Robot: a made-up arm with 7 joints. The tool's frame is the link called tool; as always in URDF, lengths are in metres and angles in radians. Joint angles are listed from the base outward.
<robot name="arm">
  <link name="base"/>
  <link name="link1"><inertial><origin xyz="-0.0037 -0.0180 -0.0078"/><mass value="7.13"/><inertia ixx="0.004" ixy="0" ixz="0" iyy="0.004" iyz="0" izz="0.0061"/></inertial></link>
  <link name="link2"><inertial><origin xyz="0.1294 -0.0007 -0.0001"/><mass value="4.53"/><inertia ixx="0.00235" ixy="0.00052" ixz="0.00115" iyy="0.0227" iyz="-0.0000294" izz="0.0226"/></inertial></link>
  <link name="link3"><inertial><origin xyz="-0.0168 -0.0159 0.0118"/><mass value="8"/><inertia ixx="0.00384" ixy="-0.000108" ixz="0.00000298" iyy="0.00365" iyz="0.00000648" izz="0.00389"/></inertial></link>
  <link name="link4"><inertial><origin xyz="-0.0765 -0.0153 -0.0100"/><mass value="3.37"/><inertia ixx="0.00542" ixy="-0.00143" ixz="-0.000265" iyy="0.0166" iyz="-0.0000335" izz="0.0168"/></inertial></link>
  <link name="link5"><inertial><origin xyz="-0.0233 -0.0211 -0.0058"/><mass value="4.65"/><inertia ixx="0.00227" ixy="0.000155" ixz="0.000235" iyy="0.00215" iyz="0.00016" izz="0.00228"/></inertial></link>
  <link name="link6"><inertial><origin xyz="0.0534 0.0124 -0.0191"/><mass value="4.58"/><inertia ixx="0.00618" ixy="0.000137" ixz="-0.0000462" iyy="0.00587" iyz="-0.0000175" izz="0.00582"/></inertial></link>
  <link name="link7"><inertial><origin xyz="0.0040 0.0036 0.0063"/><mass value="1.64"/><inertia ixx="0.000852" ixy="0" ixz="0" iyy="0.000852" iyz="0" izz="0.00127"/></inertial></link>
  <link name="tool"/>
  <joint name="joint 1" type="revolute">
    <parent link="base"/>
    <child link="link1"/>
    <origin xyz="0.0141 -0.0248 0.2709" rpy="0 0 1.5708"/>
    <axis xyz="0 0 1"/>
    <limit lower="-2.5" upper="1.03"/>
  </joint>
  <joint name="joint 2" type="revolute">
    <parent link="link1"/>
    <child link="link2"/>
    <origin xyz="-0.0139 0.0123 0.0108" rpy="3.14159 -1.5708 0"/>
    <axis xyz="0 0 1"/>
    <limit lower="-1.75" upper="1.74"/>
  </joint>
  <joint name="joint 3" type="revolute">
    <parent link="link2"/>
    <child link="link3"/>
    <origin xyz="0.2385 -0.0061 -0.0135" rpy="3.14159 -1.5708 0"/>
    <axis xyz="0 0 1"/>
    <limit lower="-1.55" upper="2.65"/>
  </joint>
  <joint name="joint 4" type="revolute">
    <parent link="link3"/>
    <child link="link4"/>
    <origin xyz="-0.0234 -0.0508 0.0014" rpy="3.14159 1.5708 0"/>
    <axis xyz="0 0 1"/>
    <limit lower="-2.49" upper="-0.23"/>
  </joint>
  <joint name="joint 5" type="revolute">
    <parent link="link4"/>
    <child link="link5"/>
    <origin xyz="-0.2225 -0.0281 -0.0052" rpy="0 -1.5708 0"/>
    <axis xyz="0 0 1"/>
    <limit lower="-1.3" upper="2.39"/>
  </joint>
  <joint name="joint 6" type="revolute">
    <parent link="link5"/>
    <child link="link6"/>
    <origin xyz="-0.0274 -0.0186 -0.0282" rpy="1.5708 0 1.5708"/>
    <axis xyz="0 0 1"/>
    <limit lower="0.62" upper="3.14"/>
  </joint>
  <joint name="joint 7" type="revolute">
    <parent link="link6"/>
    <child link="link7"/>
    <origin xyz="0.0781 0.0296 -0.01" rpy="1.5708 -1.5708 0"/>
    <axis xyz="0 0 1"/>
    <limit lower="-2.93" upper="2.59"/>
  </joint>
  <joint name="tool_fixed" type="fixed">
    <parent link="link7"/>
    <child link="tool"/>
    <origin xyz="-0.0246 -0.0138 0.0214" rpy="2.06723 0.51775 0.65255"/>
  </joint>
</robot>
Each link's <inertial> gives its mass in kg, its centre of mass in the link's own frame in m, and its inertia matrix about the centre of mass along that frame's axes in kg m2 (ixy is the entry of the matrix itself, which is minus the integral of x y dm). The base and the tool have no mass. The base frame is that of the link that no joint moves.
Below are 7 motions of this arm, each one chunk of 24 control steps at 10 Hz.
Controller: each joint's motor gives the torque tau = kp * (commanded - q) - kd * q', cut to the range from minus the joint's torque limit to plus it. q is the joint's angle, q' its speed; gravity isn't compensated. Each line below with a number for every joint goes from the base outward.
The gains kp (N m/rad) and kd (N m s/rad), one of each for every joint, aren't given. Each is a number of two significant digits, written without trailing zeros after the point. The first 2 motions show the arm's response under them.
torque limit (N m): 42 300 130 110 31 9.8 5
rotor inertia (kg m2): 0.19 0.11 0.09 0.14 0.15 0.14 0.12
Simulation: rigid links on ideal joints. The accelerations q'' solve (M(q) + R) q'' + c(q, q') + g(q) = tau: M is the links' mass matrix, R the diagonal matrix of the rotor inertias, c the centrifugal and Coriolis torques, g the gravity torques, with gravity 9.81 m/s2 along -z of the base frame. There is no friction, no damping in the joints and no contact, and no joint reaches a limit. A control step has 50 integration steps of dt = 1/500 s. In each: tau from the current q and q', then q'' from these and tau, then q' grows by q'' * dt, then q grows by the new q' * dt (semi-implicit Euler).
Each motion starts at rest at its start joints. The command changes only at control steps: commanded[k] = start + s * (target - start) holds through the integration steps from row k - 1 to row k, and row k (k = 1, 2, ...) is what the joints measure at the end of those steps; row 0 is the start. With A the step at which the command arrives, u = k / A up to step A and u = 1 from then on. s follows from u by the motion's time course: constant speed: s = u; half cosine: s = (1 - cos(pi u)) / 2; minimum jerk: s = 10 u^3 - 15 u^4 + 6 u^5; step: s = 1 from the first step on.
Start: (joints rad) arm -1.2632 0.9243 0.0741 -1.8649 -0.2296 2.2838 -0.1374
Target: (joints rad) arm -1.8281 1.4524 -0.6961 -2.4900 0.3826 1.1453 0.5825
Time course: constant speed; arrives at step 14
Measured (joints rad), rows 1 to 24:
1: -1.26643 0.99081 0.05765 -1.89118 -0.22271 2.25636 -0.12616
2: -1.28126 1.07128 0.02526 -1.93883 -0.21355 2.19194 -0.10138
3: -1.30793 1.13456 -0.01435 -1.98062 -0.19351 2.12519 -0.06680
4: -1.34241 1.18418 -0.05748 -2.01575 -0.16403 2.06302 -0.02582
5: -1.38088 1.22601 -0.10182 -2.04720 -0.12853 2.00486 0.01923
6: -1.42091 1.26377 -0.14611 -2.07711 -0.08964 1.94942 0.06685
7: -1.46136 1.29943 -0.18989 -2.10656 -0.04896 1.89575 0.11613
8: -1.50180 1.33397 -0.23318 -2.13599 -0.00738 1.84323 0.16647
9: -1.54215 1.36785 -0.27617 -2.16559 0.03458 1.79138 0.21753
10: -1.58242 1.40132 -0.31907 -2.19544 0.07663 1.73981 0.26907
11: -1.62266 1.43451 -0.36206 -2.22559 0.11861 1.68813 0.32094
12: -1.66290 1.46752 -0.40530 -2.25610 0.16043 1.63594 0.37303
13: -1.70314 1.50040 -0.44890 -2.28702 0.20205 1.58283 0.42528
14: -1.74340 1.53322 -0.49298 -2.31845 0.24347 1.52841 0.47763
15: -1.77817 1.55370 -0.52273 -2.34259 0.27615 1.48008 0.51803
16: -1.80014 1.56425 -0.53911 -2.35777 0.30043 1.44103 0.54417
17: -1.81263 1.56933 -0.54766 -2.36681 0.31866 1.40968 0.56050
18: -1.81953 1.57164 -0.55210 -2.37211 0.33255 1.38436 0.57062
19: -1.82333 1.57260 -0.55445 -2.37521 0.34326 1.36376 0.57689
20: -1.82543 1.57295 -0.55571 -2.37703 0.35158 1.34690 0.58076
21: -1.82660 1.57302 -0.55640 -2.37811 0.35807 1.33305 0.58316
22: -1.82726 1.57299 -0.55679 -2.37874 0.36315 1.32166 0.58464
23: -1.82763 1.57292 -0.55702 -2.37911 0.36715 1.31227 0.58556
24: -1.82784 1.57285 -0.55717 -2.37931 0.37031 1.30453 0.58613
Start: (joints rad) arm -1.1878 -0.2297 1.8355 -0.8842 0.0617 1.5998 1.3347
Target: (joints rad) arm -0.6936 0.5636 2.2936 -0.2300 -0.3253 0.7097 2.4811
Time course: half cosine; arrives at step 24
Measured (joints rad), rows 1 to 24:
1: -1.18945 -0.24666 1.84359 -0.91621 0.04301 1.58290 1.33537
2: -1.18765 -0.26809 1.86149 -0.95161 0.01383 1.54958 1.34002
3: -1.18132 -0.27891 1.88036 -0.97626 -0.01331 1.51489 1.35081
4: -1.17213 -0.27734 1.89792 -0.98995 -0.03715 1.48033 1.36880
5: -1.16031 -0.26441 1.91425 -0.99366 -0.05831 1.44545 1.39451
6: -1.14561 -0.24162 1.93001 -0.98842 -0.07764 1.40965 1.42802
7: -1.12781 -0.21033 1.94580 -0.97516 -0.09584 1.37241 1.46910
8: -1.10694 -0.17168 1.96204 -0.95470 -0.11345 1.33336 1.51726
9: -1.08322 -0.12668 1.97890 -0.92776 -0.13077 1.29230 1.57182
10: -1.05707 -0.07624 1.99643 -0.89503 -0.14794 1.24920 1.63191
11: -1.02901 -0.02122 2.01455 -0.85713 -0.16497 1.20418 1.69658
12: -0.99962 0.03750 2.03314 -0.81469 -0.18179 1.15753 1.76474
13: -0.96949 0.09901 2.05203 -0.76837 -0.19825 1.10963 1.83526
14: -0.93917 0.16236 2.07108 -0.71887 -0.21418 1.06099 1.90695
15: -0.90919 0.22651 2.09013 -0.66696 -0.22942 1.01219 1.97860
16: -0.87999 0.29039 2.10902 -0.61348 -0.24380 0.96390 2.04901
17: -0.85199 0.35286 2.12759 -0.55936 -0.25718 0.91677 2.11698
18: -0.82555 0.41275 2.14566 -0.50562 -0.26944 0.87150 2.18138
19: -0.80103 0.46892 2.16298 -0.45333 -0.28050 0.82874 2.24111
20: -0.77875 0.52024 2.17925 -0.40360 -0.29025 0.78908 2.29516
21: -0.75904 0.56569 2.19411 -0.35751 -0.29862 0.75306 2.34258
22: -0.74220 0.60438 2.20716 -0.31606 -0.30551 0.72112 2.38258
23: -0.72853 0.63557 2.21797 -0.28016 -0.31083 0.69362 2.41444
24: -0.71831 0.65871 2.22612 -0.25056 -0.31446 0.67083 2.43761
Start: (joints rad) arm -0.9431 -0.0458 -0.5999 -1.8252 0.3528 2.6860 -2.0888
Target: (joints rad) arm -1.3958 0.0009 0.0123 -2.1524 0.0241 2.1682 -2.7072
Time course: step
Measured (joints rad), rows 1 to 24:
1: -1.10324 -0.02025 -0.41252 -1.94893 0.29427 2.61879 -2.22555
2: -1.19536 0.02642 -0.26492 -2.07200 0.21641 2.51090 -2.39705
3: -1.25111 0.06218 -0.16098 -2.16326 0.14747 2.40495 -2.51586
4: -1.29019 0.08373 -0.09380 -2.22658 0.09312 2.31185 -2.59057
5: -1.31956 0.09519 -0.05256 -2.26892 0.05261 2.23346 -2.63631
6: -1.34170 0.10075 -0.02779 -2.29672 0.02292 2.16846 -2.66404
7: -1.35801 0.10316 -0.01290 -2.31480 0.00106 2.11485 -2.68077
8: -1.36972 0.10396 -0.00384 -2.32650 -0.01521 2.07070 -2.69084
9: -1.37795 0.10401 0.00177 -2.33404 -0.02747 2.03437 -2.69690
10: -1.38365 0.10374 0.00531 -2.33887 -0.03679 2.00448 -2.70053
11: -1.38756 0.10336 0.00756 -2.34194 -0.04392 1.97989 -2.70271
12: -1.39023 0.10299 0.00901 -2.34387 -0.04941 1.95966 -2.70401
13: -1.39203 0.10265 0.00995 -2.34507 -0.05365 1.94302 -2.70479
14: -1.39326 0.10237 0.01057 -2.34579 -0.05694 1.92933 -2.70525
15: -1.39408 0.10214 0.01097 -2.34621 -0.05948 1.91807 -2.70551
16: -1.39464 0.10196 0.01123 -2.34643 -0.06146 1.90880 -2.70567
17: -1.39502 0.10182 0.01140 -2.34655 -0.06300 1.90118 -2.70576
18: -1.39527 0.10171 0.01151 -2.34659 -0.06420 1.89491 -2.70581
19: -1.39544 0.10163 0.01159 -2.34659 -0.06513 1.88975 -2.70583
20: -1.39556 0.10156 0.01164 -2.34656 -0.06586 1.88551 -2.70584
21: -1.39564 0.10151 0.01167 -2.34653 -0.06643 1.88202 -2.70585
22: -1.39569 0.10147 0.01169 -2.34649 -0.06687 1.87914 -2.70585
23: -1.39572 0.10144 0.01170 -2.34645 -0.06721 1.87678 -2.70584
24: -1.39575 0.10142 0.01171 -2.34641 -0.06748 1.87484 -2.70584

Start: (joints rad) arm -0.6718 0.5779 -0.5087 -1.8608 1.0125 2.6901 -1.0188
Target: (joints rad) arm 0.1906 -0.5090 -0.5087 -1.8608 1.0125 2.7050 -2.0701
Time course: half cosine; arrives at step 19
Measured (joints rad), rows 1 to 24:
1: -0.67758 0.62013 -0.48900 -1.89829 1.01667 2.67066 -1.02016
2: -0.67271 0.66008 -0.45996 -1.94400 1.01810 2.62588 -1.02656
3: -0.65689 0.67174 -0.43808 -1.97548 1.01618 2.58297 -1.04170
4: -0.63310 0.65783 -0.42525 -1.99592 1.01405 2.54707 -1.06729
5: -0.60189 0.62323 -0.41955 -2.00974 1.01316 2.51810 -1.10382
6: -0.56288 0.57184 -0.41871 -2.01996 1.01385 2.49524 -1.15102
7: -0.51597 0.50667 -0.42106 -2.02835 1.01609 2.47768 -1.20803
8: -0.46168 0.43027 -0.42559 -2.03589 1.01973 2.46481 -1.27357
9: -0.40121 0.34501 -0.43177 -2.04302 1.02467 2.45621 -1.34605
10: -0.33629 0.25323 -0.43944 -2.04988 1.03088 2.45162 -1.42359
11: -0.26898 0.15733 -0.44861 -2.05638 1.03835 2.45087 -1.50416
12: -0.20147 0.05983 -0.45937 -2.06232 1.04712 2.45385 -1.58562
13: -0.13585 -0.03671 -0.47177 -2.06745 1.05720 2.46044 -1.66579
14: -0.07402 -0.12964 -0.48573 -2.07152 1.06853 2.47042 -1.74252
15: -0.01754 -0.21638 -0.50100 -2.07436 1.08096 2.48346 -1.81374
16: 0.03232 -0.29442 -0.51708 -2.07591 1.09423 2.49903 -1.87753
17: 0.07453 -0.36145 -0.53335 -2.07627 1.10794 2.51643 -1.93217
18: 0.10824 -0.41545 -0.54906 -2.07567 1.12166 2.53484 -1.97615
19: 0.13275 -0.45481 -0.56347 -2.07442 1.13492 2.55334 -2.00827
20: 0.14949 -0.48105 -0.57582 -2.07305 1.14729 2.57092 -2.02929
21: 0.16125 -0.49827 -0.58561 -2.07186 1.15837 2.58684 -2.04226
22: 0.16966 -0.50958 -0.59299 -2.07081 1.16791 2.60094 -2.05016
23: 0.17570 -0.51703 -0.59839 -2.06986 1.17595 2.61327 -2.05495
24: 0.18002 -0.52197 -0.60228 -2.06900 1.18265 2.62398 -2.05786

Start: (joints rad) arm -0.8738 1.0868 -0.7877 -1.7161 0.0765 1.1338 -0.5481
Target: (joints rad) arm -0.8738 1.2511 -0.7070 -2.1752 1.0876 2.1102 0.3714
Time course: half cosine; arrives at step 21
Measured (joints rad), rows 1 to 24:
1: -0.87928 1.13971 -0.75002 -1.73220 0.07123 1.13540 -0.54768
2: -0.87915 1.19641 -0.69737 -1.76004 0.05943 1.12885 -0.54442
3: -0.87533 1.23243 -0.66151 -1.78022 0.05744 1.12904 -0.53475
4: -0.87212 1.25375 -0.64092 -1.79506 0.06694 1.13830 -0.51713
5: -0.87058 1.26754 -0.62936 -1.80872 0.08654 1.15511 -0.49117
6: -0.87031 1.27818 -0.62215 -1.82369 0.11492 1.17813 -0.45704
7: -0.87068 1.28785 -0.61661 -1.84099 0.15114 1.20659 -0.41522
8: -0.87121 1.29751 -0.61142 -1.86086 0.19440 1.23997 -0.36647
9: -0.87170 1.30750 -0.60604 -1.88307 0.24385 1.27780 -0.31177
10: -0.87207 1.31783 -0.60028 -1.90722 0.29854 1.31954 -0.25225
11: -0.87234 1.32840 -0.59418 -1.93279 0.35736 1.36453 -0.18920
12: -0.87255 1.33900 -0.58783 -1.95919 0.41911 1.41199 -0.12397
13: -0.87275 1.34943 -0.58138 -1.98584 0.48247 1.46105 -0.05801
14: -0.87297 1.35945 -0.57496 -2.01211 0.54607 1.51077 0.00723
15: -0.87324 1.36885 -0.56873 -2.03742 0.60850 1.56019 0.07029
16: -0.87356 1.37743 -0.56283 -2.06118 0.66841 1.60831 0.12978
17: -0.87391 1.38499 -0.55739 -2.08289 0.72446 1.65417 0.18436
18: -0.87429 1.39139 -0.55253 -2.10206 0.77545 1.69683 0.23280
19: -0.87466 1.39650 -0.54836 -2.11827 0.82027 1.73543 0.27403
20: -0.87500 1.40023 -0.54496 -2.13120 0.85798 1.76917 0.30710
21: -0.87531 1.40250 -0.54241 -2.14058 0.88778 1.79732 0.33128
22: -0.87546 1.40357 -0.54059 -2.14678 0.91018 1.82008 0.34720
23: -0.87538 1.40394 -0.53927 -2.15078 0.92688 1.83839 0.35713
24: -0.87514 1.40401 -0.53825 -2.15338 0.93928 1.85312 0.36323

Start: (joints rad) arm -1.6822 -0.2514 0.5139 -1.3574 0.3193 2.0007 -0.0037
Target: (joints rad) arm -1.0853 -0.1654 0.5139 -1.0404 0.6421 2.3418 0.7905
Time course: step
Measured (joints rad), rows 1 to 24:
1: -1.51257 -0.20665 0.50870 -1.31837 0.37415 2.03049 0.16299
2: -1.37408 -0.17393 0.52005 -1.29045 0.41816 2.06010 0.38659
3: -1.27932 -0.15386 0.52746 -1.26950 0.45314 2.08654 0.54159
4: -1.21544 -0.14143 0.53077 -1.25333 0.48239 2.11129 0.63841
5: -1.17259 -0.13360 0.53157 -1.24086 0.50702 2.13435 0.69741
6: -1.14391 -0.12858 0.53110 -1.23127 0.52772 2.15563 0.73312
7: -1.12471 -0.12533 0.53012 -1.22390 0.54506 2.17512 0.75469
8: -1.11184 -0.12323 0.52902 -1.21822 0.55952 2.19286 0.76769
9: -1.10321 -0.12189 0.52801 -1.21381 0.57155 2.20894 0.77552
10: -1.09741 -0.12104 0.52716 -1.21037 0.58153 2.22346 0.78023
11: -1.09351 -0.12052 0.52647 -1.20766 0.58980 2.23653 0.78306
12: -1.09087 -0.12022 0.52594 -1.20551 0.59665 2.24828 0.78475
13: -1.08910 -0.12005 0.52554 -1.20380 0.60231 2.25881 0.78575
14: -1.08789 -0.11997 0.52524 -1.20242 0.60700 2.26824 0.78635
15: -1.08708 -0.11995 0.52501 -1.20130 0.61088 2.27666 0.78670
16: -1.08652 -0.11996 0.52485 -1.20039 0.61409 2.28418 0.78691
17: -1.08614 -0.11999 0.52472 -1.19963 0.61675 2.29088 0.78702
18: -1.08589 -0.12003 0.52463 -1.19901 0.61897 2.29686 0.78709
19: -1.08571 -0.12007 0.52457 -1.19849 0.62080 2.30218 0.78712
20: -1.08559 -0.12012 0.52452 -1.19805 0.62233 2.30691 0.78714
21: -1.08550 -0.12017 0.52448 -1.19768 0.62361 2.31111 0.78715
22: -1.08545 -0.12021 0.52445 -1.19736 0.62467 2.31485 0.78715
23: -1.08540 -0.12025 0.52443 -1.19709 0.62556 2.31817 0.78715
24: -1.08538 -0.12029 0.52441 -1.19686 0.62630 2.32112 0.78715

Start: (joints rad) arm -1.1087 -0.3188 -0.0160 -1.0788 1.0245 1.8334 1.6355
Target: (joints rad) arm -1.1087 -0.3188 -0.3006 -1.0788 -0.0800 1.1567 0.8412
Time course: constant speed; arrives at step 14
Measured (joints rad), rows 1 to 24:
1: -1.10943 -0.32151 -0.02685 -1.10403 1.01395 1.83000 1.62067
2: -1.10940 -0.31907 -0.04243 -1.12838 0.99001 1.81785 1.58978
3: -1.10906 -0.31597 -0.05971 -1.14821 0.95263 1.79729 1.54884
4: -1.10880 -0.31342 -0.07816 -1.16375 0.90416 1.76964 1.50177
5: -1.10869 -0.31154 -0.09741 -1.17579 0.84665 1.73581 1.45098
6: -1.10866 -0.31019 -0.11714 -1.18517 0.78180 1.69651 1.39796
7: -1.10868 -0.30918 -0.13716 -1.19257 0.71104 1.65235 1.34363
8: -1.10871 -0.30835 -0.15735 -1.19858 0.63553 1.60390 1.28852
9: -1.10871 -0.30758 -0.17763 -1.20364 0.55628 1.55170 1.23298
10: -1.10868 -0.30679 -0.19799 -1.20810 0.47413 1.49631 1.17720
11: -1.10862 -0.30592 -0.21843 -1.21222 0.38982 1.43827 1.12130
12: -1.10853 -0.30496 -0.23896 -1.21616 0.30401 1.37815 1.06534
13: -1.10841 -0.30390 -0.25961 -1.22005 0.21725 1.31651 1.00935
14: -1.10828 -0.30278 -0.28042 -1.22395 0.13006 1.25390 0.95336
15: -1.10867 -0.30147 -0.29553 -1.22837 0.05907 1.19679 0.91040
16: -1.10884 -0.30022 -0.30549 -1.23245 0.00317 1.14676 0.88307
17: -1.10888 -0.29913 -0.31198 -1.23605 -0.04065 1.10334 0.86639
18: -1.10886 -0.29823 -0.31623 -1.23913 -0.07489 1.06589 0.85634
19: -1.10882 -0.29750 -0.31900 -1.24172 -0.10154 1.03375 0.85032
20: -1.10878 -0.29693 -0.32082 -1.24387 -0.12223 1.00628 0.84672
21: -1.10875 -0.29648 -0.32201 -1.24563 -0.13826 0.98284 0.84459
22: -1.10872 -0.29612 -0.32280 -1.24705 -0.15065 0.96291 0.84333
23: -1.10871 -0.29585 -0.32331 -1.24821 -0.16020 0.94597 0.84260
24: -1.10870 -0.29564 -0.32365 -1.24913 -0.16757 0.93161 0.84218

